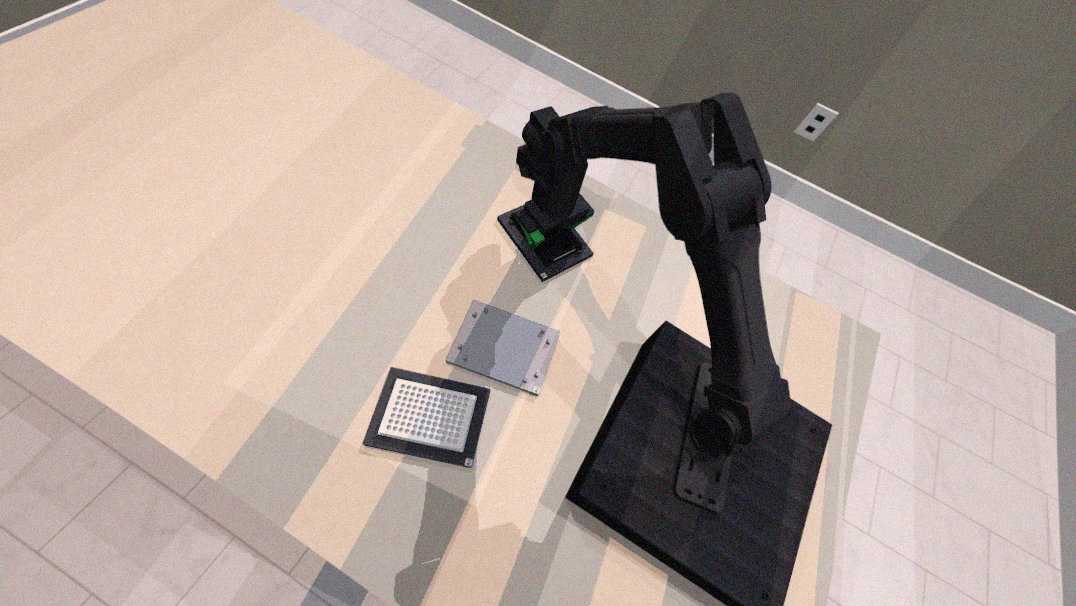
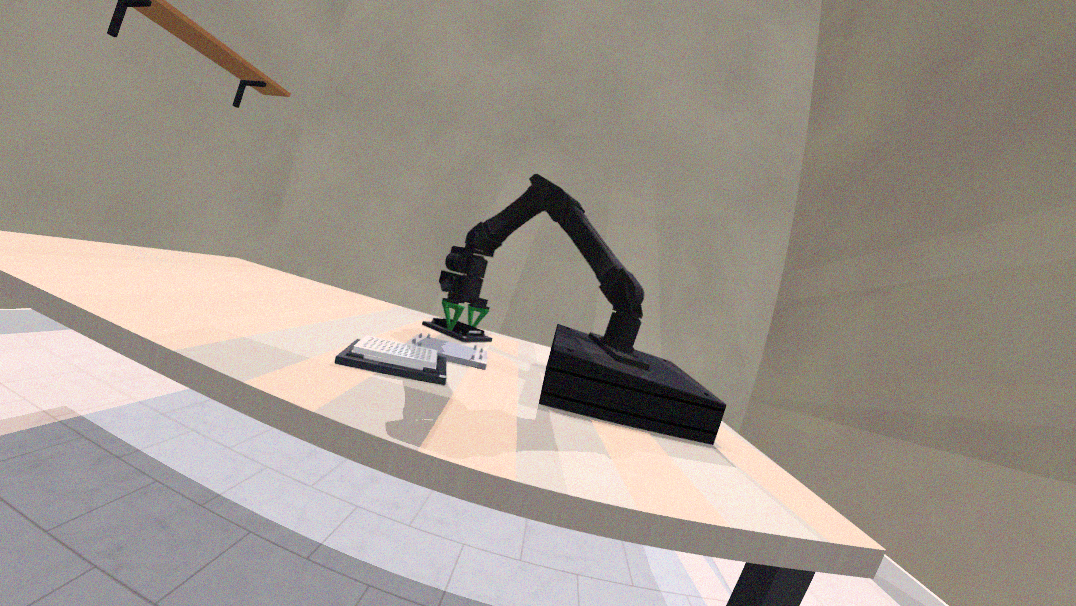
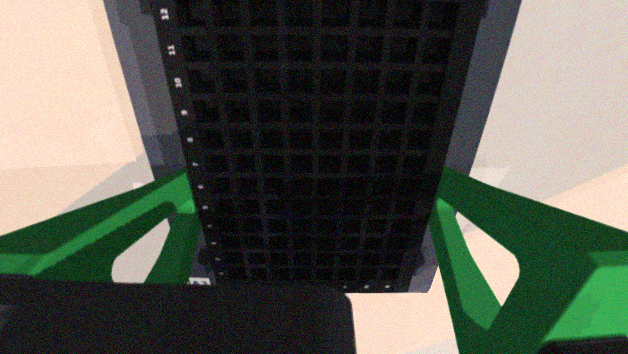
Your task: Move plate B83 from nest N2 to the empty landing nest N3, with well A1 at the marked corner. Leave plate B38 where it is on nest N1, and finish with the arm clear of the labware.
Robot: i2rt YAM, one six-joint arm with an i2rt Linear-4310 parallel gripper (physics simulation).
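Black well plate B83 (image 1: pixel 562 248) (image 3: pixel 307 132) lies on nest N2 (image 3: pixel 131 74), the farthest nest from the arm's base. My gripper (image 1: pixel 554 227) (image 2: pixel 464 324) (image 3: pixel 314 177) is down over it, and the green fingers touch both of its long sides, shut on it. The plate still rests flat on the nest. The grey landing nest N3 (image 1: pixel 502 346) (image 2: pixel 465 352) lies bare in the middle. White plate B38 (image 1: pixel 426 414) (image 2: pixel 393 349) sits on dark nest N1 (image 1: pixel 376 431) at the near end.
The arm's black base block (image 1: pixel 699 467) (image 2: pixel 628 384) stands right of the nests. A wooden wall shelf (image 2: pixel 210 48) hangs high at the left. A wall socket (image 1: pixel 815 122) is behind the table.
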